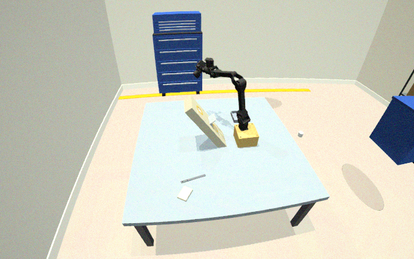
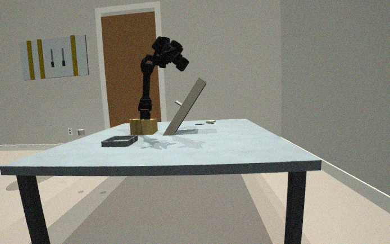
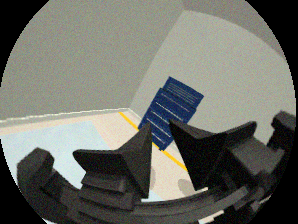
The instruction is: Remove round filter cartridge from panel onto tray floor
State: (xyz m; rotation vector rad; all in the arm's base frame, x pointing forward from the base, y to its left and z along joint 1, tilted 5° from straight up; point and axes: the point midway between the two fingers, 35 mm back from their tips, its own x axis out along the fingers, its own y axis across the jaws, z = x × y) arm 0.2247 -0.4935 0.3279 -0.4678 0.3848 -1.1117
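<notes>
Right now the white round filter cartridge is 9 cm ahead of my gripper tip, 46 cm to the left of it and 17 cm below it. From my gripper tip the other things lie so: dark grey tray (36 cm behind, 23 cm to the left, 44 cm below); then white pad (28 cm ahead, 91 cm to the left, 44 cm below).
</notes>
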